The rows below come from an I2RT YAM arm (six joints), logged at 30 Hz.
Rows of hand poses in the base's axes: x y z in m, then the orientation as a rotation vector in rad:
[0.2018, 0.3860, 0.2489, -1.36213, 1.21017, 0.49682]
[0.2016, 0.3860, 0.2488, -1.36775, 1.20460, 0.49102]
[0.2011, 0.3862, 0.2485, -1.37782, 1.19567, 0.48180]
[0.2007, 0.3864, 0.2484, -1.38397, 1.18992, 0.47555]
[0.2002, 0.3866, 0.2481, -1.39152, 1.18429, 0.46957]
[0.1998, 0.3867, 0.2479, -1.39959, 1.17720, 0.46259]
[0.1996, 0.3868, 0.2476, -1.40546, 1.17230, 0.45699]
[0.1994, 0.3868, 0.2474, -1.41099, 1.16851, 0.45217]
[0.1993, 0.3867, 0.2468, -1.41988, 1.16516, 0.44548]
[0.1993, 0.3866, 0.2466, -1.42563, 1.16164, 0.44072]
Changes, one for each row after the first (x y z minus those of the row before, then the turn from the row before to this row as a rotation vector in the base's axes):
[-0.0002, 0.0000, -0.0001, -0.00403, -0.00706, 0.00224]
[-0.0005, 0.0002, -0.0003, -0.00728, -0.01119, 0.00423]
[-0.0004, 0.0002, -0.0001, -0.00457, -0.00739, 0.00239]
[-0.0005, 0.0002, -0.0003, -0.00563, -0.00705, 0.00323]
[-0.0004, 0.0001, -0.0002, -0.00581, -0.00860, 0.00361]
[-0.0002, 0.0001, -0.0003, -0.00453, -0.00637, 0.00224]
[-0.0002, 0.0000, -0.0002, -0.00446, -0.00514, 0.00199]
[-0.0001, -0.0001, -0.0006, -0.00791, -0.00572, 0.00255]
[0.0000, -0.0001, -0.0002, -0.00474, -0.00487, 0.00203]

